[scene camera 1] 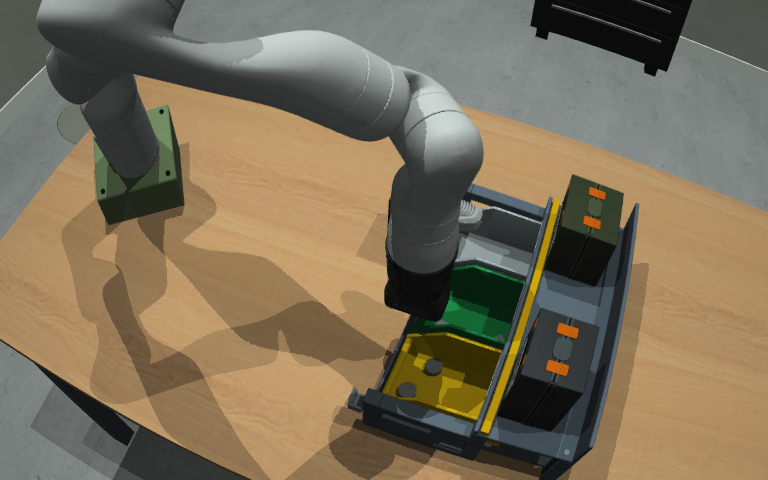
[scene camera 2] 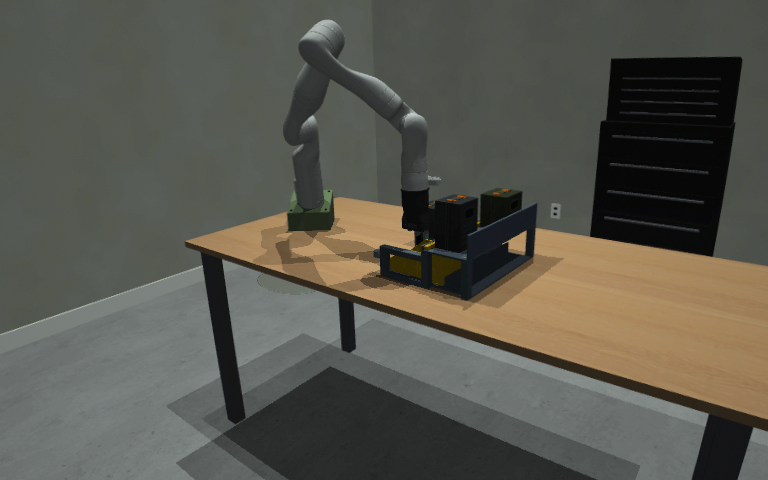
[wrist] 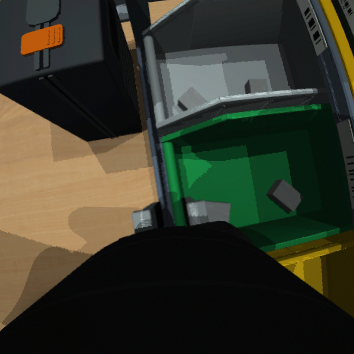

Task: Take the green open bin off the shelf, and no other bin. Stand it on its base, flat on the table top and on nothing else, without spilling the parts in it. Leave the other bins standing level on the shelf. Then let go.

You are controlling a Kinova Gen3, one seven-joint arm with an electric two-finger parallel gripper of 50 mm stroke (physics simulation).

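Where they show: gripper, fingertip midpoint: [scene camera 1: 420, 310] [wrist: 172, 210]; arm's base, link origin: [scene camera 1: 135, 153] [scene camera 2: 311, 201].
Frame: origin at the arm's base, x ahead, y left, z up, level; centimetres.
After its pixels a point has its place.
The green open bin [scene camera 1: 489, 300] {x 61.1, y -8.6, z -7.3 cm} [wrist: 235, 175] {x 59.3, y -12.4, z -8.1 cm} stands in the shelf [scene camera 1: 396, 424] {x 52.4, y -30.2, z -7.4 cm} [scene camera 2: 498, 229] {x 76.9, y -20.5, z 5.2 cm} between the grey bin [scene camera 1: 498, 249] {x 61.3, y 1.3, z -8.1 cm} [wrist: 225, 70] {x 62.3, y -0.7, z -8.1 cm} and the yellow bin [scene camera 1: 453, 390] {x 58.7, y -23.4, z -8.1 cm} [scene camera 2: 404, 264] {x 54.6, y -28.7, z -5.2 cm} [wrist: 312, 272] {x 64.8, y -25.9, z -8.1 cm}. A grey block [wrist: 285, 195] {x 63.2, y -15.9, z -6.6 cm} lies inside the green bin; a second block beside the inner finger is partly hidden. My gripper [scene camera 2: 420, 236] {x 51.9, y -13.6, z -5.5 cm} [wrist: 172, 210] {x 51.9, y -13.6, z -5.5 cm} is partly open and points down. In the wrist view its fingers stand either side of the green bin's front wall and the shelf's front rail, gripping neither. Scene camera 1 hides the fingertips behind the gripper body.
Two dark cases with orange latches, one greenish [scene camera 1: 583, 243] {x 70.8, y -8.4, z 9.1 cm} [scene camera 2: 501, 203] {x 73.6, y -8.7, z 8.9 cm} and one black [scene camera 1: 549, 367] {x 66.8, y -28.7, z 13.4 cm} [scene camera 2: 455, 223] {x 69.8, y -30.8, z 8.5 cm}, stand behind the yellow rail [scene camera 1: 518, 328] {x 64.6, y -18.1, z 2.2 cm}. Another black case [wrist: 55, 90] {x 47.8, y -4.3, z 2.4 cm} stands on the table [scene camera 1: 254, 186] {x 20.1, y 4.9, z -9.0 cm} in front of the shelf, near the grey bin.
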